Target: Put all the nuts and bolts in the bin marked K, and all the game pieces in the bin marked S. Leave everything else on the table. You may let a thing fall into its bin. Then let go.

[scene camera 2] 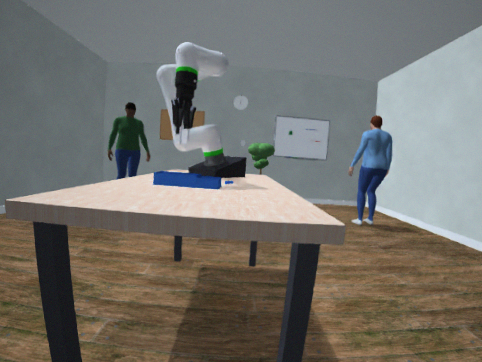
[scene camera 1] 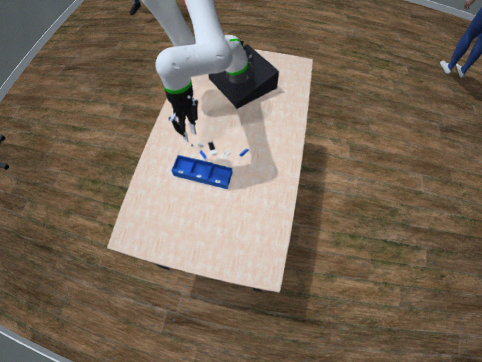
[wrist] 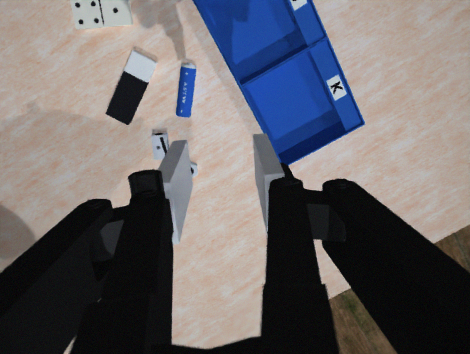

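Where they show: gripper, fingertip midpoint: (scene camera 2: 181,143) (scene camera 1: 189,136) (wrist: 222,160); arm's base, origin of the base link: (scene camera 2: 215,162) (scene camera 1: 240,72).
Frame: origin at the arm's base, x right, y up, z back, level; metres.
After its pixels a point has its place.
My gripper (scene camera 1: 190,136) {x 0.123, y 0.087, z -0.494 m} (scene camera 2: 184,140) {x 0.123, y 0.087, z -0.494 m} (wrist: 222,160) {x 0.123, y 0.087, z -0.494 m} is partly open and empty, above the table beside the bin row. The bin marked K (wrist: 350,107) {x 0.182, y -0.041, z -0.599 m} is the end compartment of the blue tray (scene camera 1: 187,180) {x 0.130, y -0.068, z -0.611 m} (scene camera 2: 187,181) {x 0.068, y -0.061, z -0.615 m}, at the right in the wrist view; no thing shows in it. Another label is cut off at the top edge, so I cannot read S. A small metallic piece with a dark hole, perhaps a nut (wrist: 194,169) {x 0.155, y -0.074, z -0.442 m}, is partly hidden behind the left fingertip. A white domino (scene camera 1: 226,154) {x -0.014, y -0.077, z -0.462 m} (wrist: 116,13) {x -0.002, y -0.075, z -0.472 m} lies at the top left of the wrist view.
A blue battery (scene camera 1: 203,154) {x 0.087, y -0.069, z -0.482 m} (wrist: 186,91) {x 0.088, y -0.068, z -0.483 m}, a black and white eraser (scene camera 1: 211,146) {x 0.061, y -0.070, z -0.434 m} (wrist: 131,86) {x 0.055, y -0.069, z -0.444 m} and a metal sharpener (scene camera 1: 200,144) {x 0.114, y -0.073, z -0.430 m} (wrist: 159,145) {x 0.115, y -0.071, z -0.429 m} lie beside the tray. Another blue piece (scene camera 1: 243,152) {x -0.089, y -0.070, z -0.444 m} (scene camera 2: 229,182) {x -0.092, y -0.075, z -0.445 m} lies farther right. The black robot base stands at the back.
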